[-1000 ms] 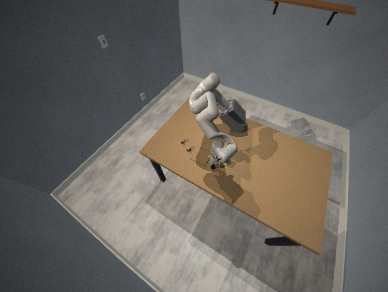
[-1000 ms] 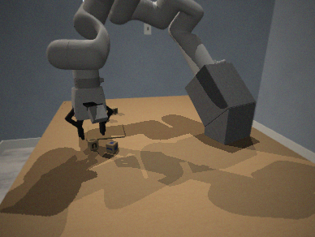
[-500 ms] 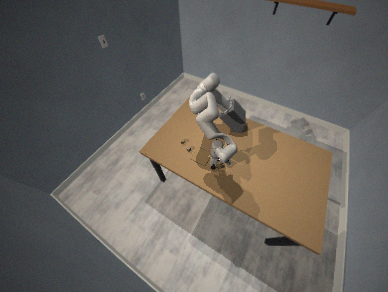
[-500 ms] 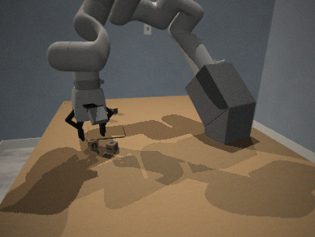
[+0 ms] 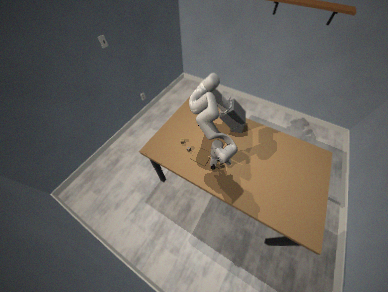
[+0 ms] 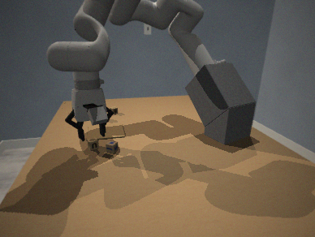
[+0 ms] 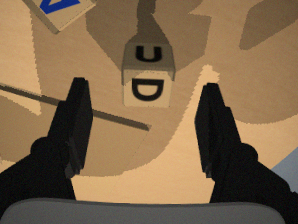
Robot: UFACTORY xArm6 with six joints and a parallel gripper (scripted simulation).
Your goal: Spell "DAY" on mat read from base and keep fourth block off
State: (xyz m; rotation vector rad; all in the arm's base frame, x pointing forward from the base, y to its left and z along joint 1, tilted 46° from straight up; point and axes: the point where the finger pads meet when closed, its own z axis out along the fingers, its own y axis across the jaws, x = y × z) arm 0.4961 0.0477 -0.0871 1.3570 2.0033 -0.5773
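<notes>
The thin tan mat lies 50 mm behind my hand, 130 mm to the right of it and 50 mm below it.
</notes>
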